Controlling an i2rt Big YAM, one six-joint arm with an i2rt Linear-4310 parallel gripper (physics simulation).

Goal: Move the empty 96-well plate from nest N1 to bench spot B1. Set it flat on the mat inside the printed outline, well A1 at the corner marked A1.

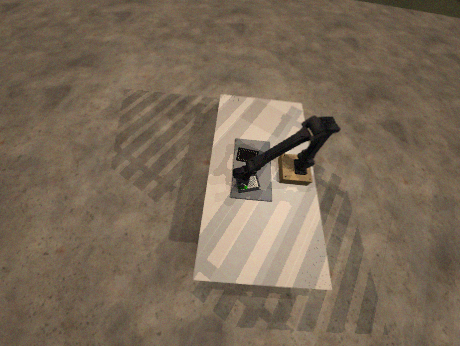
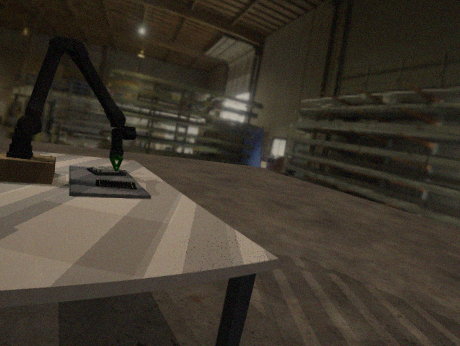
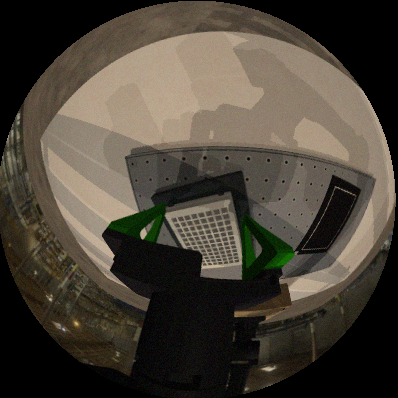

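Pixels of known places: gripper, fingertip midpoint: (image 1: 241, 182) (image 2: 116, 169) (image 3: 204, 212); arm's base at its link origin: (image 1: 299, 167) (image 2: 20, 156) (image 3: 246, 318).
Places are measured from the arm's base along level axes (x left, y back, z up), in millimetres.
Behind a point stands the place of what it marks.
Observation:
The white 96-well plate (image 1: 253, 182) @(y -344, x 136, z -45 mm) (image 3: 207, 234) @(y -398, x 141, z -43 mm) sits in the black nest N1 (image 3: 196, 189) (image 2: 103, 171) on the grey perforated mat (image 1: 263, 193) @(y -266, x 206, z -69 mm) (image 2: 81, 185) @(y -243, x -156, z -68 mm) (image 3: 282, 178) @(y -467, x 46, z -68 mm). My gripper (image 1: 243, 187) @(y -430, x 145, z -46 mm) (image 2: 116, 165) @(y -430, x 145, z -46 mm) (image 3: 204, 212) @(y -430, x 145, z -46 mm) is open. It is low over the nest, with one green finger on each long side of the plate and a small gap on both sides. Spot B1 (image 1: 246, 154) @(y -398, x -114, z -66 mm) (image 2: 116, 185) @(y -386, x -130, z -67 mm) (image 3: 328, 219) @(y -398, x -85, z -67 mm), a black rectangle with a white printed outline, lies on the same mat beside the nest and has nothing on it.
The mat lies on a long pale table (image 1: 263, 247) @(y -271, x 566, z -81 mm) (image 2: 160, 233) @(y -421, x -604, z -81 mm). The arm stands on a wooden block (image 1: 288, 171) @(y -91, x 43, z -2 mm) at the table's edge beside the mat. Concrete floor and warehouse shelves surround the table.

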